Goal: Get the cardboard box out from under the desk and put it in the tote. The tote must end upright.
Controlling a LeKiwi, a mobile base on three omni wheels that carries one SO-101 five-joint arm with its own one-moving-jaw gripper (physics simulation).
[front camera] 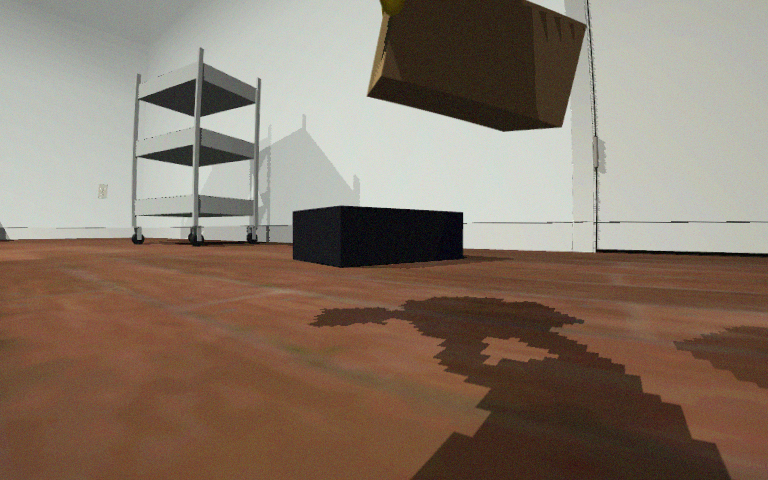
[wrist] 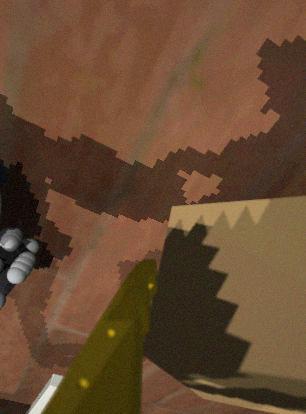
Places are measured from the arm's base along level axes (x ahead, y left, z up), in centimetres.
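Pixels of known places: end effector, tool point: (front camera: 392, 6) (wrist: 156, 274).
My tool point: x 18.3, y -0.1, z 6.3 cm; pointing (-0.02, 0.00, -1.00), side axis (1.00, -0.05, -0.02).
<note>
Behind a point stands the place of what it marks.
The cardboard box (front camera: 470, 62) {x 19.3, y -3.5, z 4.4 cm} (wrist: 265, 300) {x 21.0, y 0.1, z 7.5 cm} hangs in the air, tilted, at the top right of the front view and the lower right of the wrist view. My gripper (front camera: 391, 5) (wrist: 151, 275) is shut on it; one yellow jaw lies against the box's side, and the other jaw is hidden. The dark tote (front camera: 396, 236) {x 67.3, y -1.3, z -4.0 cm} stands upright on the floor in the middle of the front view, beyond and below the box. The inside of the tote is hidden. The desk does not show in either view.
A grey three-shelf cart (front camera: 197, 135) {x 130.4, y 73.6, z 33.7 cm} stands by the wall, left of and behind the tote. A door (front camera: 679, 124) {x 87.9, y -77.3, z 25.8 cm} is at the right. Arm shadows fall across the wooden floor (front camera: 198, 350) {x 20.5, y 9.4, z -8.9 cm}. Part of my base's wheel (wrist: 19, 257) shows at the wrist view's left edge.
</note>
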